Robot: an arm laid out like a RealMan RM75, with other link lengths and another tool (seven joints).
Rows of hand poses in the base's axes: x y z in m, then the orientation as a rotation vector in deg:
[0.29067, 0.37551, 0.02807, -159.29, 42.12, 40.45]
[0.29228, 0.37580, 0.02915, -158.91, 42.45, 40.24]
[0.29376, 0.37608, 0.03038, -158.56, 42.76, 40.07]
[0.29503, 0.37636, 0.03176, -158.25, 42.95, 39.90]
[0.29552, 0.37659, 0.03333, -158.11, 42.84, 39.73]
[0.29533, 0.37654, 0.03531, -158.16, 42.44, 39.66]
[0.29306, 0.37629, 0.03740, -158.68, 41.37, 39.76]
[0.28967, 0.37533, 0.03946, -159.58, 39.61, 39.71]
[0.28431, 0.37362, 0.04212, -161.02, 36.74, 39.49]
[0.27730, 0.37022, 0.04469, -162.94, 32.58, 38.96]
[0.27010, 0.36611, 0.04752, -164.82, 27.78, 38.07]
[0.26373, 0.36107, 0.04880, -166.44, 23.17, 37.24]
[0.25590, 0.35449, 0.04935, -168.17, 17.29, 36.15]
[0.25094, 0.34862, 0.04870, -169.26, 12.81, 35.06]
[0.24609, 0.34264, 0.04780, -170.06, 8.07, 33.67]
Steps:
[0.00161, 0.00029, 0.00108, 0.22, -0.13, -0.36]
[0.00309, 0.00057, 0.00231, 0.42, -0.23, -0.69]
[0.00436, 0.00085, 0.00369, 0.63, -0.34, -0.93]
[0.00485, 0.00108, 0.00526, 0.80, -0.48, -0.94]
[0.00466, 0.00103, 0.00724, 0.92, -0.57, -0.70]
[0.00239, 0.00078, 0.00933, 0.85, -0.60, 0.12]
[-0.00100, -0.00018, 0.01139, 0.71, -0.78, 1.47]
[-0.00636, -0.00189, 0.01405, 0.46, -1.17, 3.65]
[-0.01337, -0.00529, 0.01662, 0.15, -1.85, 6.72]
[-0.02057, -0.00940, 0.01945, -0.02, -2.81, 10.12]
[-0.02694, -0.01444, 0.02073, -0.14, -3.69, 13.34]
[-0.03477, -0.02102, 0.02128, -0.18, -4.80, 17.35]
[-0.03973, -0.02689, 0.02063, -0.12, -5.81, 20.33]
[-0.04458, -0.03287, 0.01973, 0.15, -7.03, 23.39]

